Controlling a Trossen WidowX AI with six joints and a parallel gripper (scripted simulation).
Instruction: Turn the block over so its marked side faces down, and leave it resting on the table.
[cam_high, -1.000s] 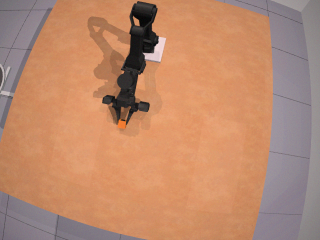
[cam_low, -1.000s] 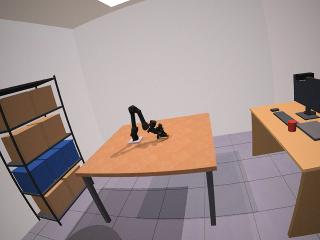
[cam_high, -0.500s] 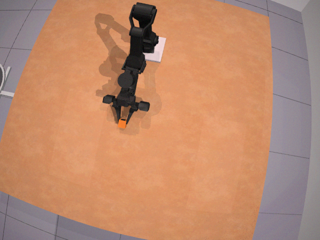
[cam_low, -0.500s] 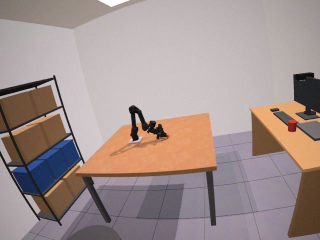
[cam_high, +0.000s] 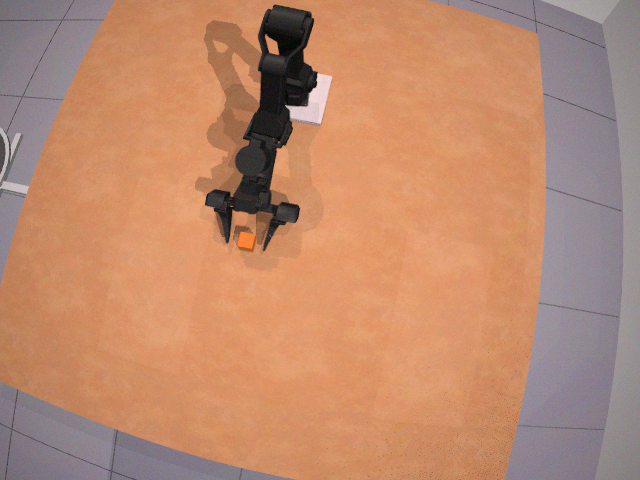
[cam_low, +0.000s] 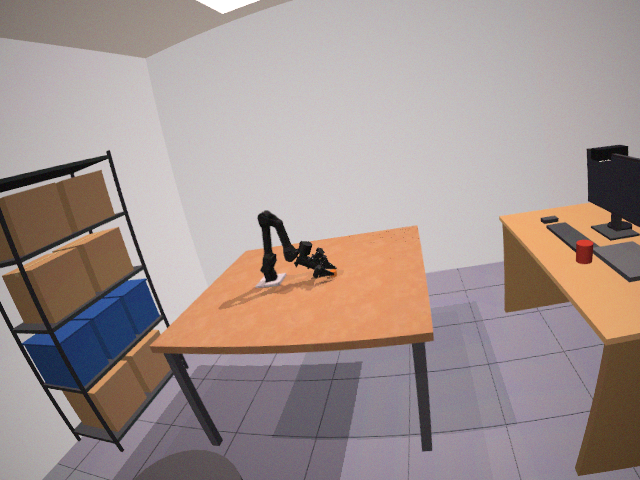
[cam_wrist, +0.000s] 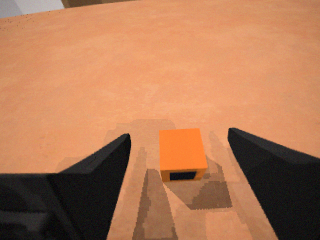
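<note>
My gripper tip is now 20 mm past the orange block and 10 mm above it.
</note>
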